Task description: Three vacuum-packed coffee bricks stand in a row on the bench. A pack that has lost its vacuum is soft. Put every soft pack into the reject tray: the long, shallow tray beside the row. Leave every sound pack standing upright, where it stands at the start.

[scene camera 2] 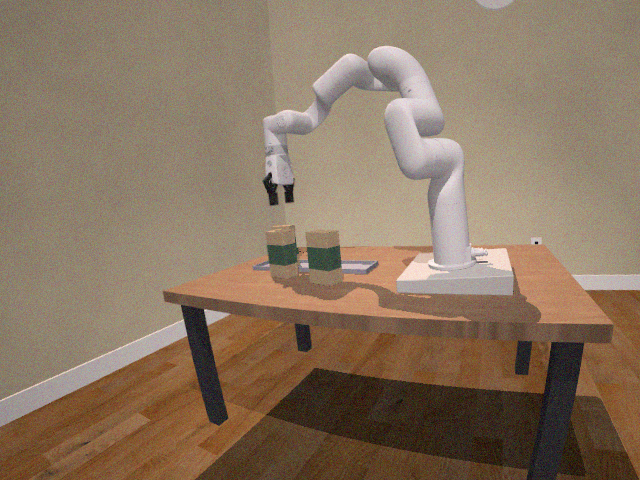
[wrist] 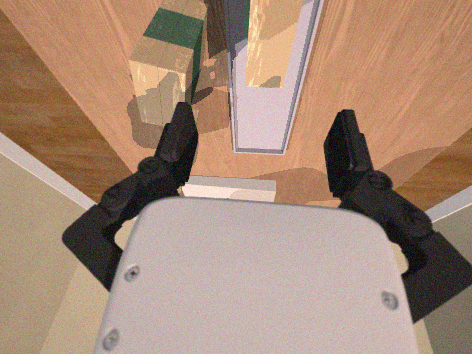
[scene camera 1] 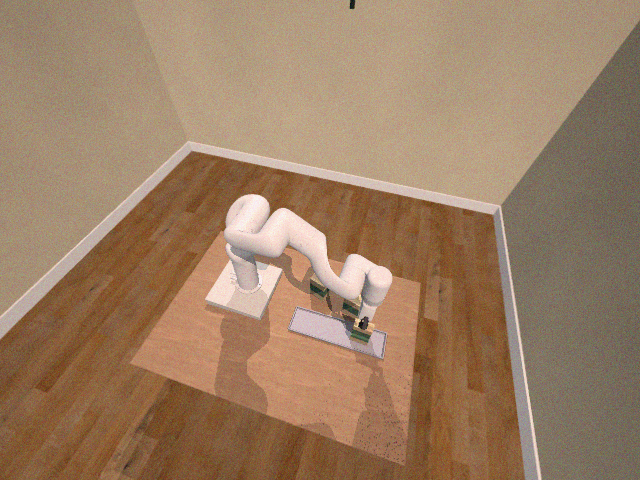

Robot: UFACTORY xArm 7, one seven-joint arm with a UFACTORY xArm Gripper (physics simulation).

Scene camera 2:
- gripper: 282, 203
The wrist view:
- gripper: 261, 123
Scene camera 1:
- reject tray: 314, 324
